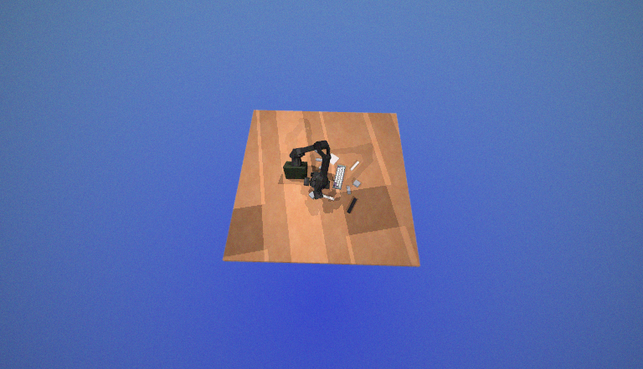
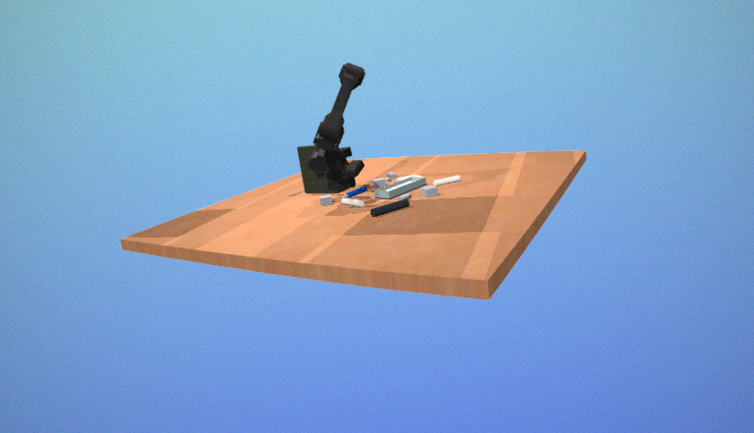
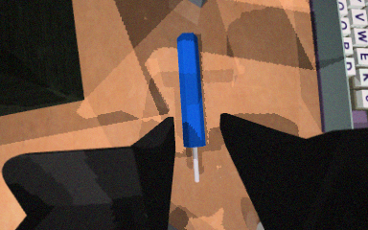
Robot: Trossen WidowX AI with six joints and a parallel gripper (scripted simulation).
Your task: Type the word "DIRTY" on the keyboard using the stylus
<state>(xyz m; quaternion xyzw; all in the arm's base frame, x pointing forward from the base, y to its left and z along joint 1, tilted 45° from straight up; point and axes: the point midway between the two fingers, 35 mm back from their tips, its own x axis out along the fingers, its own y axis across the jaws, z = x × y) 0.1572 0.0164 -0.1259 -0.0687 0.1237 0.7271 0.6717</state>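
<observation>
Now: gripper tip 30 mm above the stylus. The rest, counted from my gripper tip: black bar (270 mm ahead, 140 mm to the right, 20 mm below); stylus tip (40 mm to the right, 30 mm below); grey block (30 mm behind, 100 mm to the right, 20 mm below).
</observation>
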